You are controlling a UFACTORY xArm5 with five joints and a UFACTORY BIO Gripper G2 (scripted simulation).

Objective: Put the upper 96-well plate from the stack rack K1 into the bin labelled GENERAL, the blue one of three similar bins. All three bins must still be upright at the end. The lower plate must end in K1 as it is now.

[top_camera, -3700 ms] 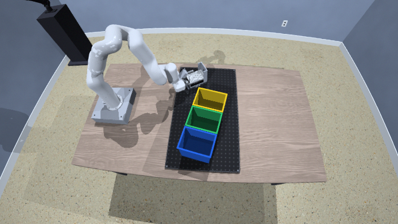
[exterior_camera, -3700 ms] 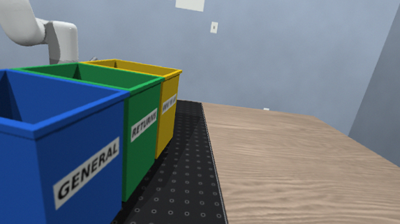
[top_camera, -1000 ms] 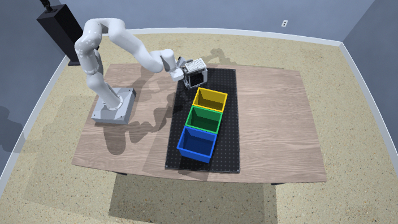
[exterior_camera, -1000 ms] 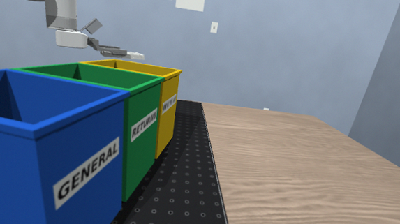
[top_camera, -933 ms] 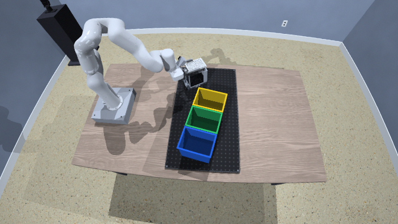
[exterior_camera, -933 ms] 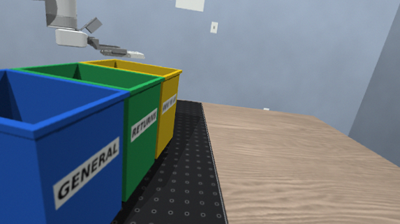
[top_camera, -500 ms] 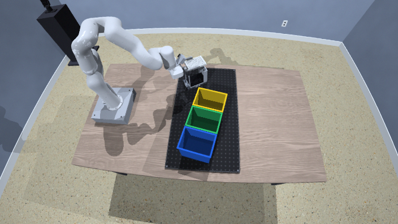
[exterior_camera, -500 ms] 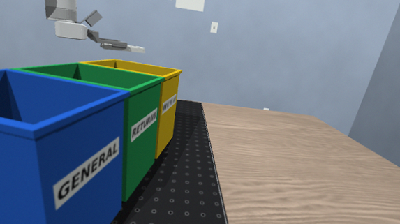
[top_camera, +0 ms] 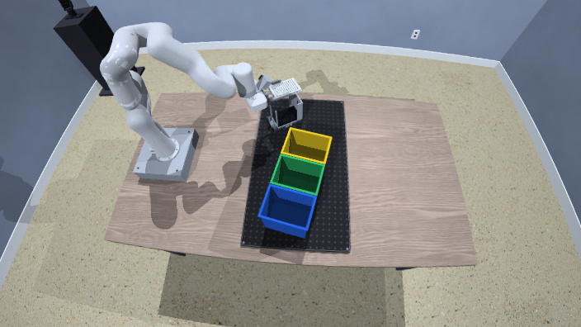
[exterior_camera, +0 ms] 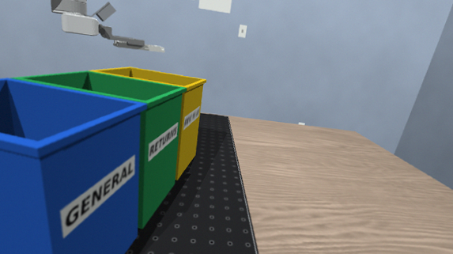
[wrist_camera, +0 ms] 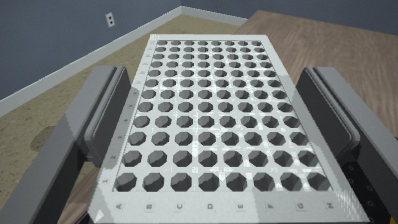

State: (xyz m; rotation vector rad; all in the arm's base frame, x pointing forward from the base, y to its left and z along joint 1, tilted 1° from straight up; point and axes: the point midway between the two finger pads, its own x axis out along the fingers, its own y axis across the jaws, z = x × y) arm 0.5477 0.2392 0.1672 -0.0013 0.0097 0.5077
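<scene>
Now: the blue general bin 520 mm to the right of my hand, 140 mm below it and 70 mm ahead of it. The rest, counted from my hand: yellow bin (260 mm to the right, 140 mm below, 120 mm ahead); then dark plate (200 mm below, 20 mm ahead, 10 mm to the left); then white 96-well plate (20 mm ahead, 10 mm to the left, 10 mm below).
</scene>
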